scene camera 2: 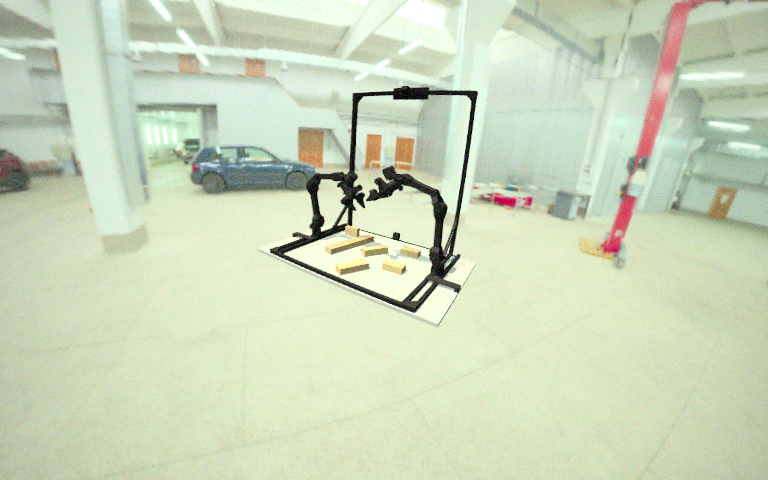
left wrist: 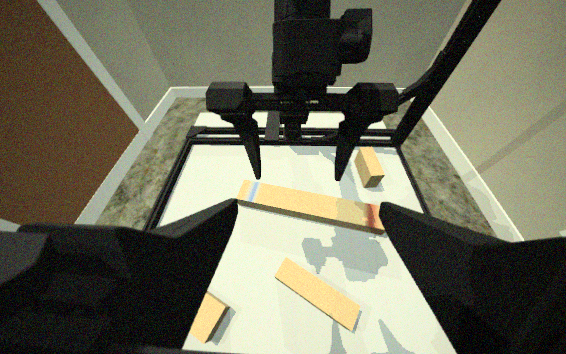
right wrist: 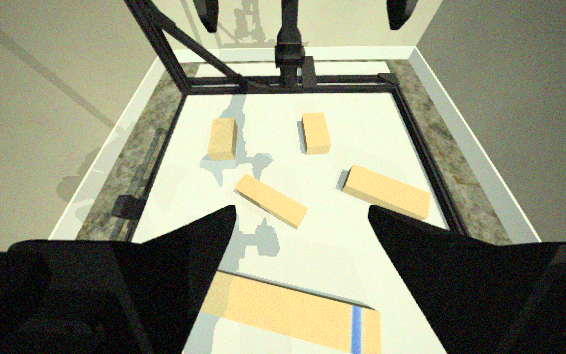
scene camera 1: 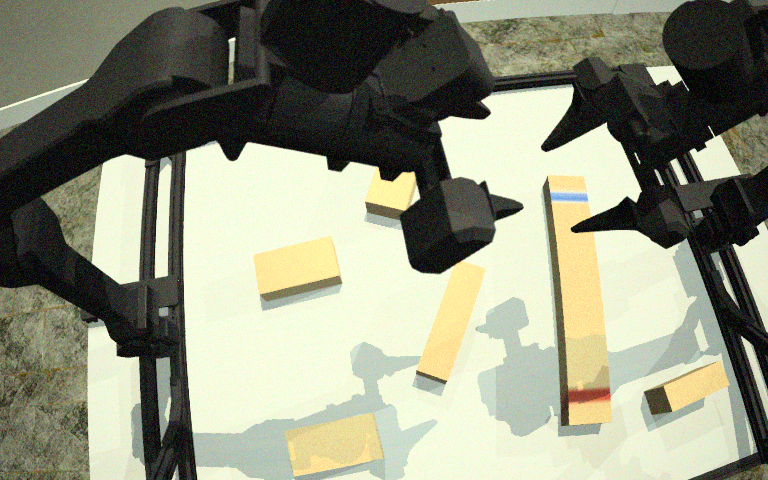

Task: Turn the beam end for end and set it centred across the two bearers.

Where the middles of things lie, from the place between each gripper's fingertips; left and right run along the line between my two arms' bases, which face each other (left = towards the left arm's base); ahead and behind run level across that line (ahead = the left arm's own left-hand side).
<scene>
I see the long beam (scene camera 1: 585,398) 40 mm behind my left hand, 170 mm to the right of it and 340 mm below it.
Now: right hand 5 cm past the long beam, 10 cm to the left of it and 27 cm above it.
</scene>
